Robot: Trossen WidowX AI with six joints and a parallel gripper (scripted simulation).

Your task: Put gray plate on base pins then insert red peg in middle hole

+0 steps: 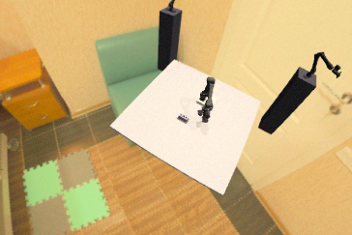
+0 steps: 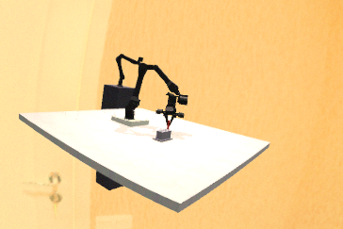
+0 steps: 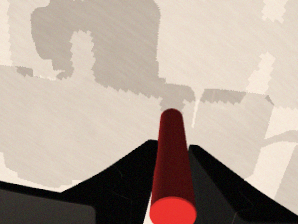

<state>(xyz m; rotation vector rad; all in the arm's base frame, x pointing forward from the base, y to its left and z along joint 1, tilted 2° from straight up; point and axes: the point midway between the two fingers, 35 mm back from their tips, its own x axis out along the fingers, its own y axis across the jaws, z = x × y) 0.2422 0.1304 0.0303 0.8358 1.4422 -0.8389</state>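
The gray plate is 100 mm ahead of my gripper tip and 190 mm to the right of it. From my gripper tip the other things lie so: gray base 100 mm ahead, 190 mm to the right, 30 mm below.
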